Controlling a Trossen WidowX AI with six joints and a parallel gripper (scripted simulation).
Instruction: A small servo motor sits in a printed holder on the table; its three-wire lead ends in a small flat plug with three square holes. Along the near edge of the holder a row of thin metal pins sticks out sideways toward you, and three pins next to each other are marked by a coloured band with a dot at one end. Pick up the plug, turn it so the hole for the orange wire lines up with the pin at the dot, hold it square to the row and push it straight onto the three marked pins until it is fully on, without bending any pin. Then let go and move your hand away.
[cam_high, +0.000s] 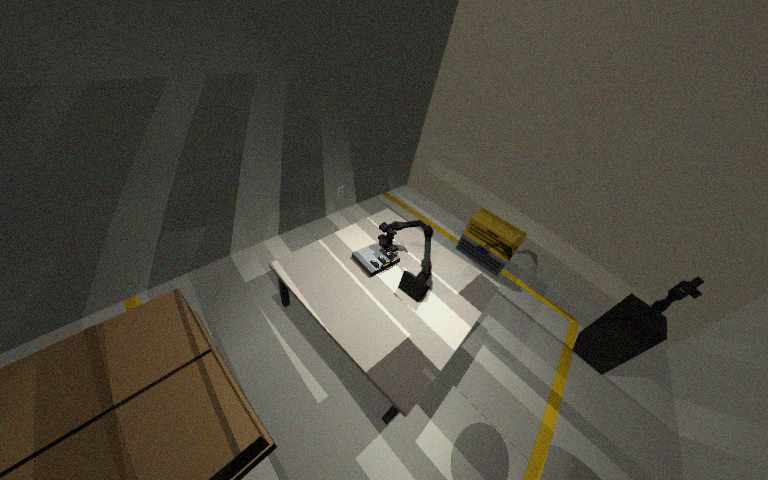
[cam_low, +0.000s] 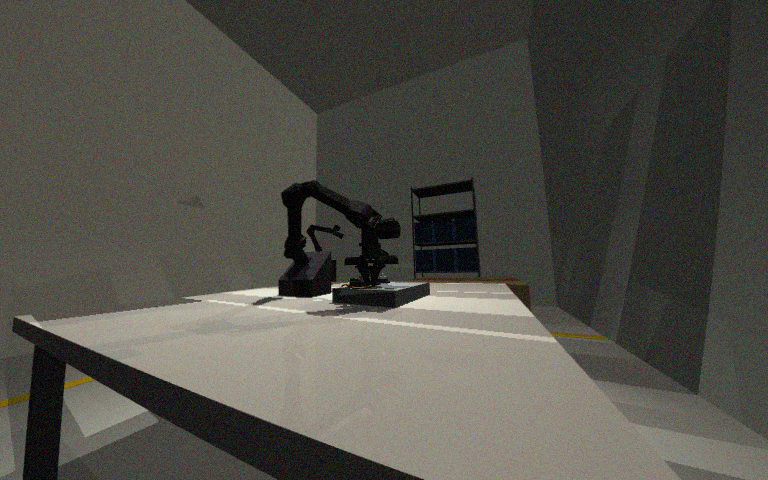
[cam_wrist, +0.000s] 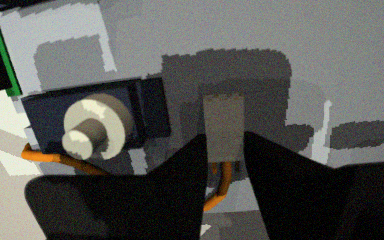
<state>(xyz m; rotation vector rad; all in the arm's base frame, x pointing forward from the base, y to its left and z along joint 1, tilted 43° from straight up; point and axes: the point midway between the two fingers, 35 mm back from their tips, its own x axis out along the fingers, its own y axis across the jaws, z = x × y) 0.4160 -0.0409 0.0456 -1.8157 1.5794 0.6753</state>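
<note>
Now: the yellow band 12 cm behind my gripper tip, 8 cm to the left of it and 2 cm above it. Also, from my gripper tip: printed holder 4 cm ahead, 10 cm to the left, 3 cm below; then black pin header 12 cm behind, 9 cm to the left, 1 cm above; then servo 7 cm behind, 10 cm to the left.
</note>
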